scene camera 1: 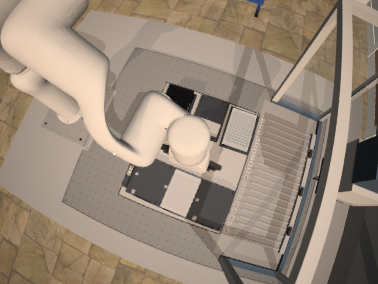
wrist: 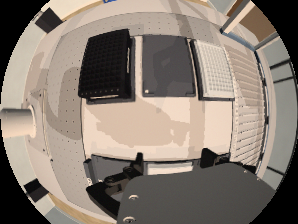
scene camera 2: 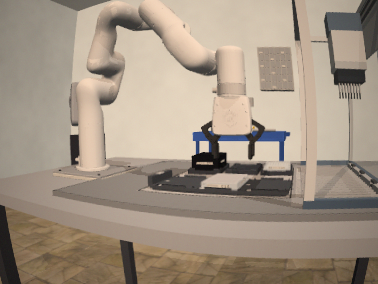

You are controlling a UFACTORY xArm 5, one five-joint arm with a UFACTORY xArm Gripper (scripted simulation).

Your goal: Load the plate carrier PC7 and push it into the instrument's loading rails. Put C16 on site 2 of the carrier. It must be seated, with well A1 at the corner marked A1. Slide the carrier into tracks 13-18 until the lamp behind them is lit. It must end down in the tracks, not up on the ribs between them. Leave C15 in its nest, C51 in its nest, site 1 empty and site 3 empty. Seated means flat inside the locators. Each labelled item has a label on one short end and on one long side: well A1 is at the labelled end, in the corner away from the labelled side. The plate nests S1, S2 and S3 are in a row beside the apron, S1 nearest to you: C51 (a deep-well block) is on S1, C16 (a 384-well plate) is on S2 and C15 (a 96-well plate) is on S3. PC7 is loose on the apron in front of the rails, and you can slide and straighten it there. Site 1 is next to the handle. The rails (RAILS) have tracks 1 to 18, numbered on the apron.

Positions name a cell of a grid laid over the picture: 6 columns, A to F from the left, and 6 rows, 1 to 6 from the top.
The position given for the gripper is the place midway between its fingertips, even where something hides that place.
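Observation:
There's a black deep-well block C51 (wrist: C2) here, along with a plate nest S2 (wrist: D2). As for the gripper (scene camera 2: D4), the wrist view shows it as well, and the same goes there for the gripper (wrist: D5).

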